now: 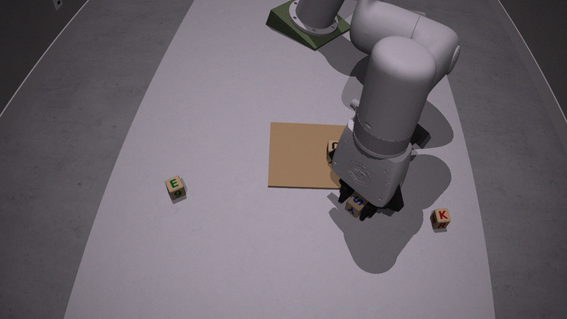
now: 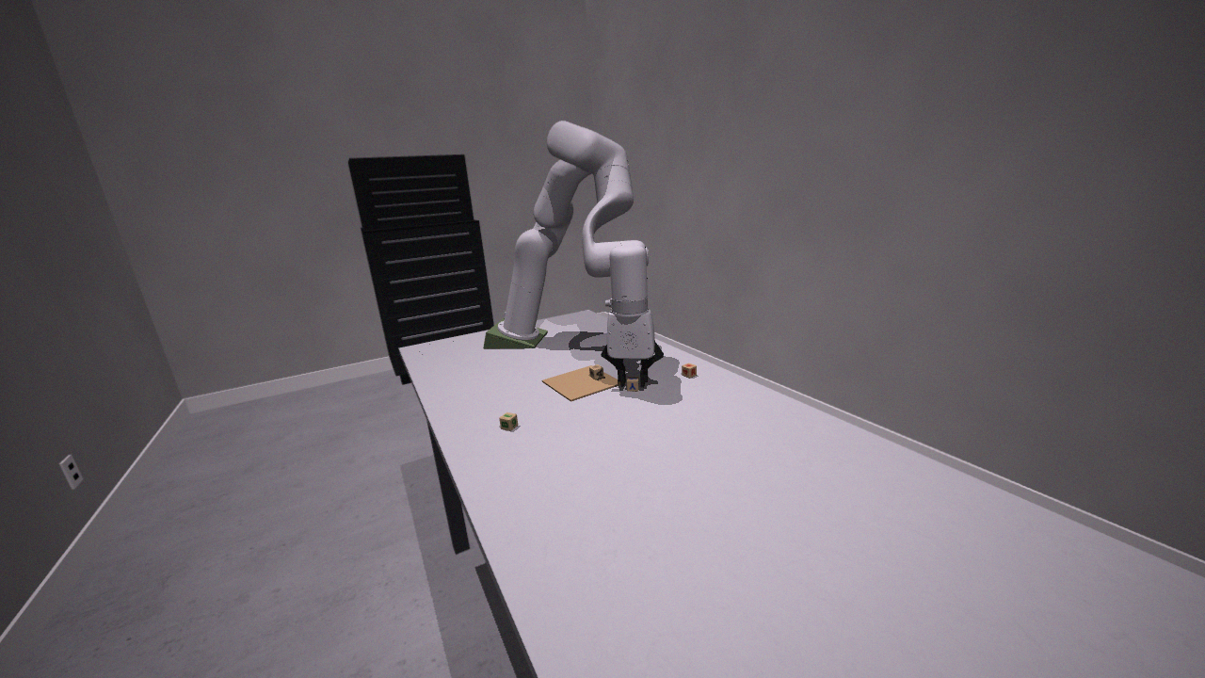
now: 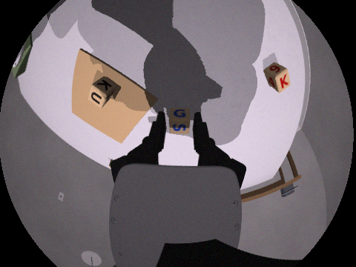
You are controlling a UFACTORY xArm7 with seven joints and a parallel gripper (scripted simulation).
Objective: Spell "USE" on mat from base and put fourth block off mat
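Right now the S block is 20 mm below my hand. From my hand the other things lie so: U block 110 mm behind, 30 mm to the right, 10 mm below; K block 150 mm to the left, 20 mm below, 20 mm ahead; tan mat 110 mm behind, 70 mm to the right, 30 mm below.
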